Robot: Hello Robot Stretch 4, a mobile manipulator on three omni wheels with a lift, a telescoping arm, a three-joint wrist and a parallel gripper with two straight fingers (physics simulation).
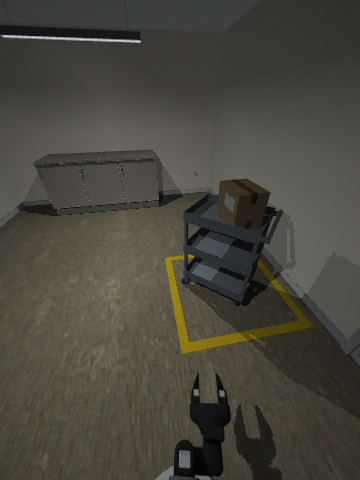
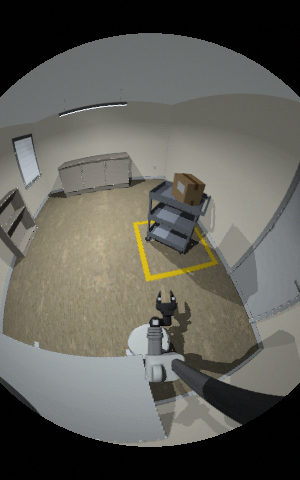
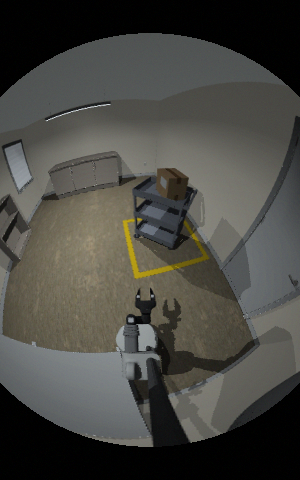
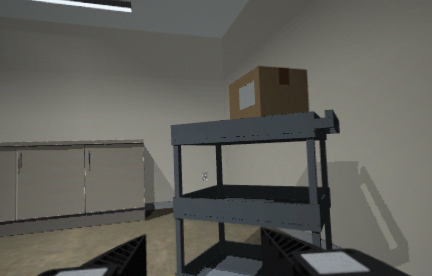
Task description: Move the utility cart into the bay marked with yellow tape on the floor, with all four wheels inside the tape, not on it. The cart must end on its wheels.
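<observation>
The grey three-shelf utility cart stands upright at the far part of the bay, angled to the tape, its handle toward the right wall. The yellow tape outlines the bay. Two near wheels show on the floor inside the tape; the far wheels and part of the far tape are hidden behind the cart. A cardboard box rests on the top shelf. My gripper is open and empty, apart from the cart, on the near side of the bay.
The right wall runs close beside the bay and cart. A low cabinet stands at the back wall. A bookshelf stands at the left. A pale panel is at the lower left.
</observation>
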